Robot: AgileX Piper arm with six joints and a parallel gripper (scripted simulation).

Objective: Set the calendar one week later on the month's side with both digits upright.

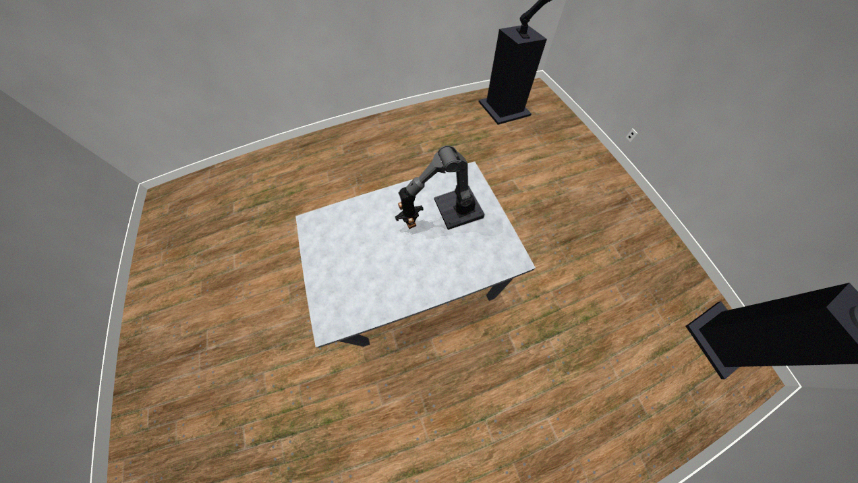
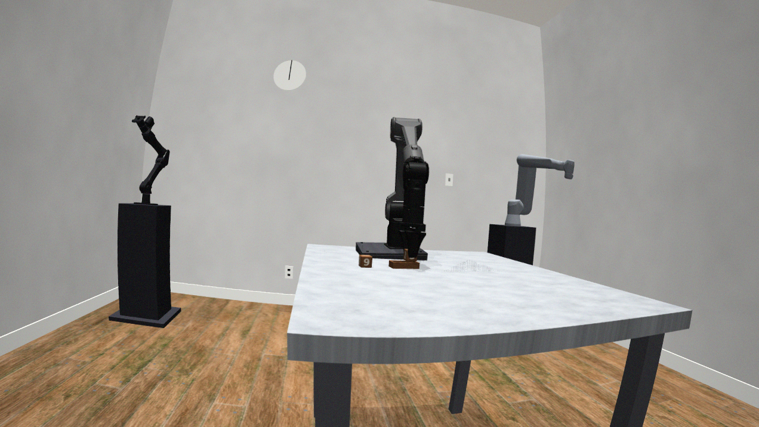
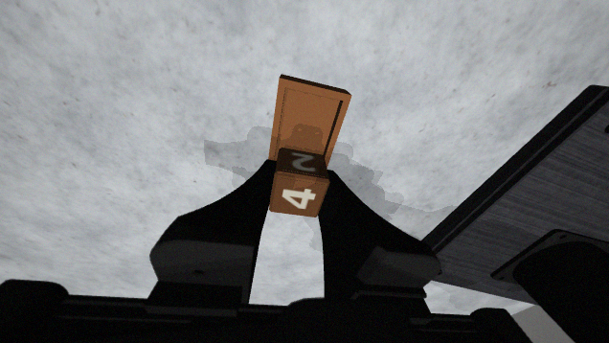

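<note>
The tray lies 2 cm to the right of my hand and 3 cm below it. From my hand the other things lie so: brown cube right at my hand.
</note>
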